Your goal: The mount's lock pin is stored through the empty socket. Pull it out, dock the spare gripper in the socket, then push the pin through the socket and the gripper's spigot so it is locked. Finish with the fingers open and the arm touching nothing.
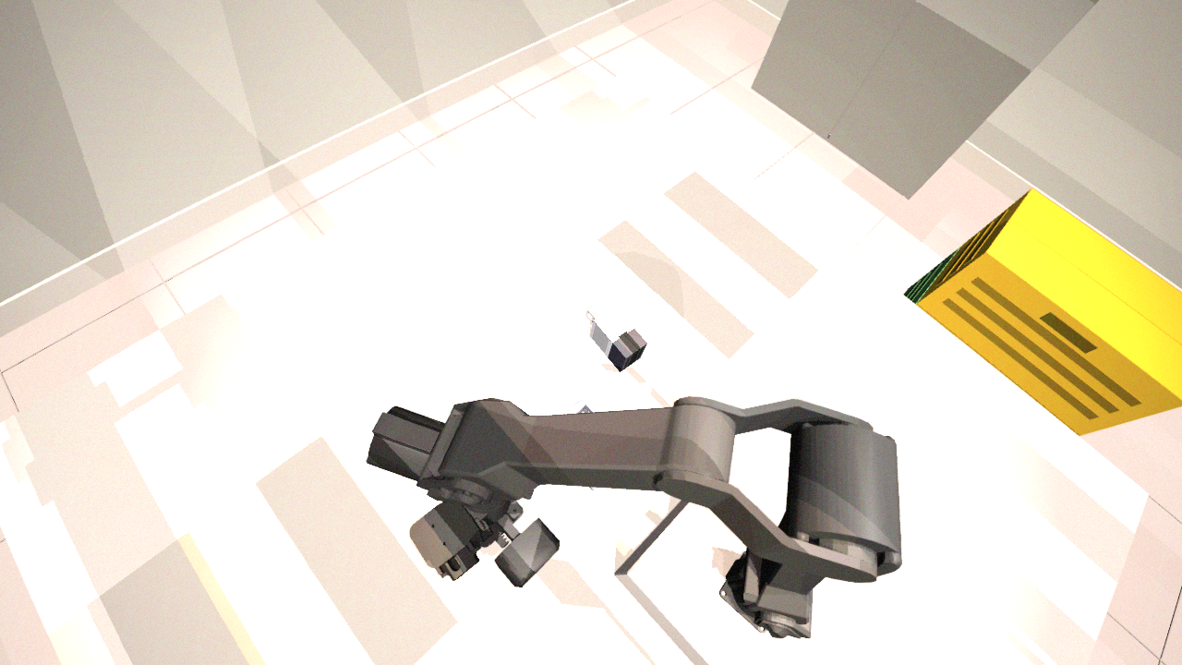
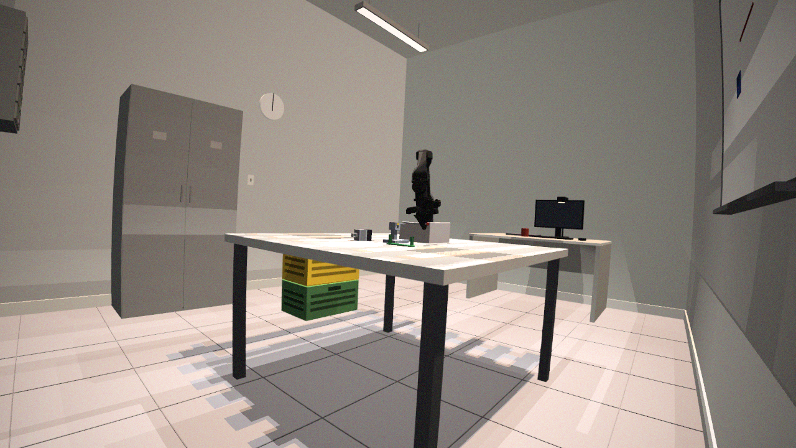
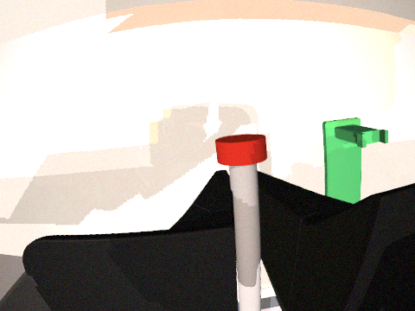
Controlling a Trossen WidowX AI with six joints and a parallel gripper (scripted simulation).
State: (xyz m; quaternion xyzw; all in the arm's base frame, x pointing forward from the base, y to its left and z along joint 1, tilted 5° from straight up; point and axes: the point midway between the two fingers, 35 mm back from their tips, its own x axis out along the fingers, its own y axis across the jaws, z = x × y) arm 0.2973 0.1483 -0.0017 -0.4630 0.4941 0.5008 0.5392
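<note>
The pin cradle lies 90 mm ahead of my gripper tip, 70 mm to the right of it and 50 mm below it. The rest, counted from my gripper tip: socket 170 mm to the right, 20 mm below, 20 mm behind; then spare gripper 330 mm to the right, 60 mm ahead, 50 mm below.
</note>
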